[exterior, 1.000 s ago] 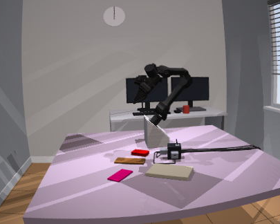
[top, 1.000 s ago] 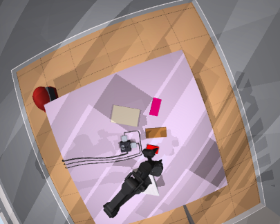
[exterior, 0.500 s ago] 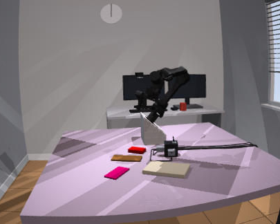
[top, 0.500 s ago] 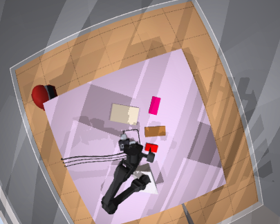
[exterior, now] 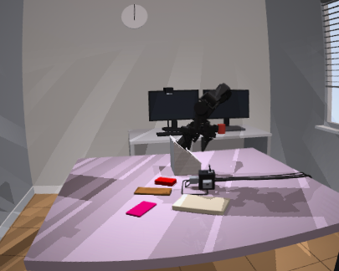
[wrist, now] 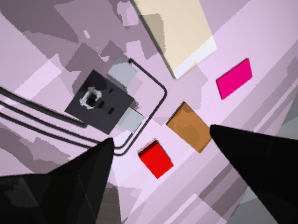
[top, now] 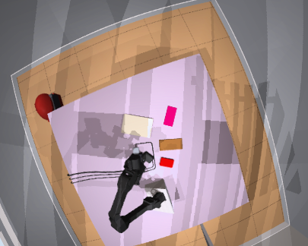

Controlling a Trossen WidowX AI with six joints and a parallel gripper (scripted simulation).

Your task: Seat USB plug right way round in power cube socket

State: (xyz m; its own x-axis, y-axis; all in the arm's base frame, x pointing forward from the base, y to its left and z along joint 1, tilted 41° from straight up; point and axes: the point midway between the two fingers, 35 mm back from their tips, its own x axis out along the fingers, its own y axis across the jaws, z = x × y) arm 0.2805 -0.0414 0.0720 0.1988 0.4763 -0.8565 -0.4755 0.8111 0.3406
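My gripper tip is now 9 cm above the metal USB plug, 7 cm to the right of it and 1 cm past it. Also, from my gripper tip: brown block (20 cm to the right, 18 cm below, 1 cm behind); USB socket (12 cm below, 7 cm to the left, 1 cm behind); red block (17 cm below, 12 cm to the right, 12 cm behind).
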